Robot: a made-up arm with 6 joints.
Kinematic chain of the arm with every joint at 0, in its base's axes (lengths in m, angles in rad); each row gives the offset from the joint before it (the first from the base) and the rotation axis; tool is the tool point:
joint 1: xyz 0 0 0.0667 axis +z
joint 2: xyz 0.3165 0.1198 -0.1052 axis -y
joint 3: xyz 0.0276 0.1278 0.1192 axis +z
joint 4: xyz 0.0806 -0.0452 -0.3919 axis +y
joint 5: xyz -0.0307 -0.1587 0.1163 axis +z
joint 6: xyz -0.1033 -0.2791 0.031 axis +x
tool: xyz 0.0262 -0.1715 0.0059
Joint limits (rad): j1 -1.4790..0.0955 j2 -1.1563..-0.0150 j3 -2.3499..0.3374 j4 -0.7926..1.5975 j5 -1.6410..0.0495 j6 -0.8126..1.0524
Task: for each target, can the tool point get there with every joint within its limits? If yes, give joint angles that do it. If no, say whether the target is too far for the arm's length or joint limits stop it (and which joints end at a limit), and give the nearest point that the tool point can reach.
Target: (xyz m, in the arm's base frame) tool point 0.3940 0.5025 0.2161
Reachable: yes | joints -0.5183 -0.8176 -1.8694 0.0936 -0.7286 -0.6146
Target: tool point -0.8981 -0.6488 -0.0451
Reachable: no: joint limits stop it (at a limit: joint 1, joint 2, joint 4) | nearest point -0.3950 -0.5062 -0.1695 | short by 0.538 m
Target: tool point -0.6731 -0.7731 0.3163
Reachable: no: joint limits stop it (at a limit: joint 1, joint 2) | nearest point -0.2811 -0.5837 0.0025 | short by 0.537 m
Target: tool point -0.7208 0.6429 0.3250
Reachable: no: joint limits stop it (at a limit: joint 1, joint 4) | nearest point -0.3411 0.5113 0.1884 | short by 0.424 m
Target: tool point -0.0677 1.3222 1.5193
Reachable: no: too far | nearest point -0.0085 0.5864 0.4383 | short by 1.309 m
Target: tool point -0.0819 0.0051 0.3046
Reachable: yes | joints -0.3794 -0.7918 -0.8875 0.0378 -0.2791 -0.4337
